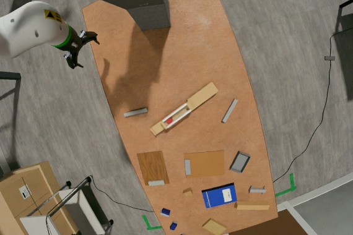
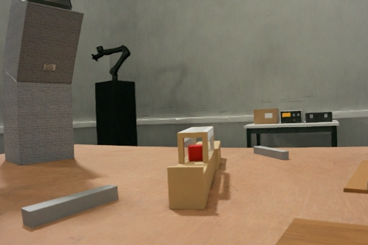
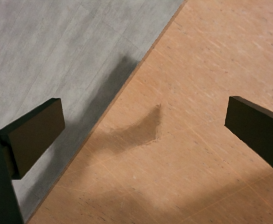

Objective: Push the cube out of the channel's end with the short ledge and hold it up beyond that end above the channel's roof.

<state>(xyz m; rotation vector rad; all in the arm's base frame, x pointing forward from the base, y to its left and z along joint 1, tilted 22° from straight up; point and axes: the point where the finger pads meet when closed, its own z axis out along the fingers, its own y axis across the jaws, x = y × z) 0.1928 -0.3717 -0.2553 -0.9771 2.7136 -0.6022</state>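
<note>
The grey bar lies 36 cm ahead of my hand, 13 cm to the left of it and 13 cm below it. Also, from my hand: thin grey stick 47 cm ahead, 65 cm to the left, 13 cm below; red cube 44 cm ahead, 32 cm to the left, 8 cm below; channel 42 cm ahead, 37 cm to the left, 8 cm below.
</note>
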